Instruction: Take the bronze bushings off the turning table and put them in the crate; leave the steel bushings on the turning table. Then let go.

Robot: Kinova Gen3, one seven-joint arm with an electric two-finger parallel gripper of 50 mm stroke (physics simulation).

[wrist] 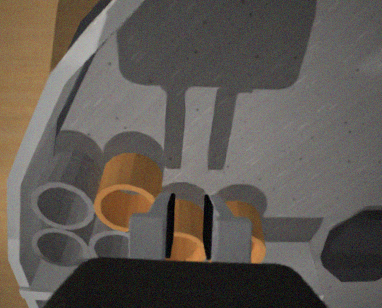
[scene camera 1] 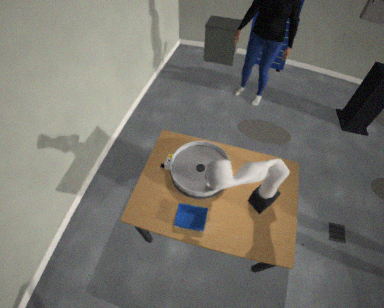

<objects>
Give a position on a grey turning table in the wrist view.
271, 110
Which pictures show my gripper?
The wrist view only.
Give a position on a blue crate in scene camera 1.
191, 217
</objects>
